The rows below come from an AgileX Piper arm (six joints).
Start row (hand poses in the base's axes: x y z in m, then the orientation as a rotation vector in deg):
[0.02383, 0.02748, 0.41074, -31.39, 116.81, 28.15]
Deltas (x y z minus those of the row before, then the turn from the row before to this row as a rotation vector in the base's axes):
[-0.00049, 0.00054, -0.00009, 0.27, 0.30, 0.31]
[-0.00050, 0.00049, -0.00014, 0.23, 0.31, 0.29]
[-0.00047, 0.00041, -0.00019, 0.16, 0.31, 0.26]
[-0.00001, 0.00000, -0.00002, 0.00, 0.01, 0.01]
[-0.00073, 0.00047, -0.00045, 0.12, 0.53, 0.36]
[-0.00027, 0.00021, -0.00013, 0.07, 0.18, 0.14]
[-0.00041, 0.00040, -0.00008, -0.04, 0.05, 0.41]
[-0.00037, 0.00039, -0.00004, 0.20, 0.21, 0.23]
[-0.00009, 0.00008, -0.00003, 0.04, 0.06, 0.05]
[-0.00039, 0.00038, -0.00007, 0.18, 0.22, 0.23]
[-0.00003, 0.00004, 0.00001, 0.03, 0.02, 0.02]
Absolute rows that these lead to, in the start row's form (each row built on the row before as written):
[0.02334, 0.02802, 0.41065, -31.51, 116.94, 28.71]
[0.02284, 0.02851, 0.41051, -31.63, 117.10, 29.23]
[0.02237, 0.02892, 0.41032, -31.76, 117.29, 29.66]
[0.02236, 0.02892, 0.41030, -31.77, 117.30, 29.67]
[0.02163, 0.02939, 0.40985, -31.99, 117.69, 30.20]
[0.02136, 0.02960, 0.40972, -32.07, 117.81, 30.42]
[0.02095, 0.03000, 0.40964, -32.52, 117.80, 30.64]
[0.02058, 0.03039, 0.40960, -32.61, 117.88, 31.06]
[0.02049, 0.03047, 0.40957, -32.63, 117.91, 31.15]
[0.02010, 0.03085, 0.40950, -32.73, 118.01, 31.55]
[0.02007, 0.03089, 0.40951, -32.73, 118.01, 31.60]

